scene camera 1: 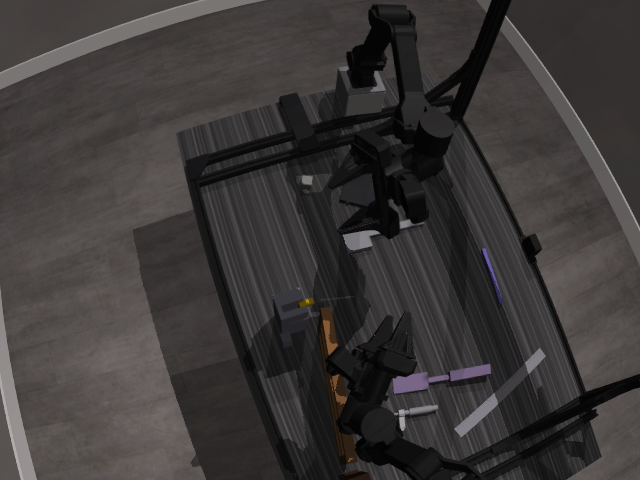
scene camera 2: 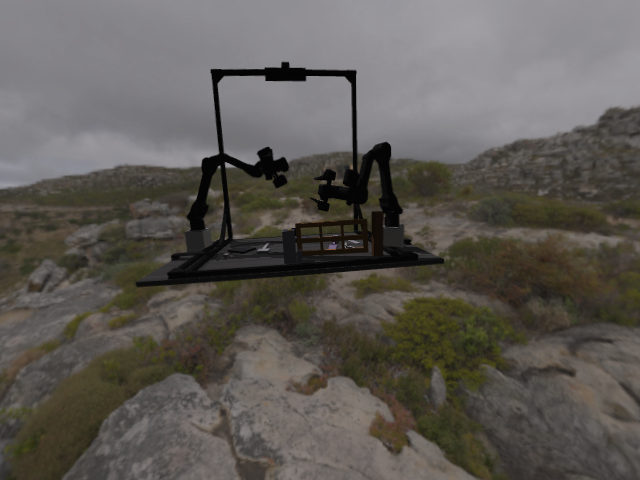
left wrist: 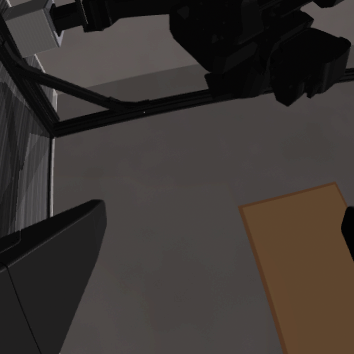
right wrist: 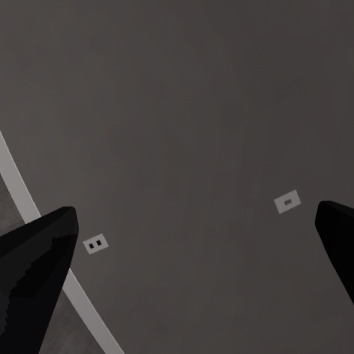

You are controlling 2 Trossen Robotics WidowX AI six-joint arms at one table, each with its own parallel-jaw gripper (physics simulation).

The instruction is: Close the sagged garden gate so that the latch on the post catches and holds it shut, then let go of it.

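Pixels of known places: left gripper, fingertip midpoint: (scene camera 1: 398,314) (scene camera 2: 312,188) (left wrist: 228,215); right gripper, fingertip midpoint: (scene camera 1: 334,210) (scene camera 2: 275,165) (right wrist: 200,216); left arm's base at its link origin: (scene camera 2: 392,225); right arm's base at its link origin: (scene camera 1: 361,78) (scene camera 2: 197,229) (left wrist: 55,19).
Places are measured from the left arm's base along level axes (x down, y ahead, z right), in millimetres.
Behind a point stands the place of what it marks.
The brown wooden gate (scene camera 1: 330,335) {z -303, x -46, y 305 mm} (scene camera 2: 330,223) {z -269, x -41, y 209 mm} stands upright between the grey latch post (scene camera 1: 289,310) {z -397, x 30, y 350 mm} (scene camera 2: 290,246) {z -414, x 41, y 328 mm} and the brown hinge post (scene camera 2: 377,233) {z -184, x 9, y 22 mm}. A yellow latch piece (scene camera 1: 306,302) {z -366, x -22, y 362 mm} juts from the grey post toward the gate's free end. In scene camera 1 a small gap shows between that end and the post; I cannot tell whether the latch has caught. My left gripper (scene camera 1: 398,315) {z -206, x -198, y 334 mm} (scene camera 2: 313,189) {z -206, x -198, y 334 mm} (left wrist: 228,215) {z -206, x -198, y 334 mm} is open and empty, raised above the table, to the gate's right in scene camera 1. My right gripper (scene camera 1: 335,207) {z -352, x -303, y 427 mm} (right wrist: 200,216) {z -352, x -303, y 427 mm} is open and empty, far above the gate in that picture.
A purple paddle (scene camera 1: 410,382) {z -102, x 108, y 287 mm}, a white-handled tool (scene camera 1: 422,410) {z -58, x 96, y 227 mm}, a pale strip (scene camera 1: 475,415) {z 76, x 112, y 243 mm} and a violet rod (scene camera 1: 492,276) {z 34, x 104, y 586 mm} lie right of the gate. A white piece (scene camera 1: 357,241) {z -308, x 101, y 571 mm} and a small white cube (scene camera 1: 307,180) {z -460, x 96, y 682 mm} lie near my right gripper. Black rails border the table.
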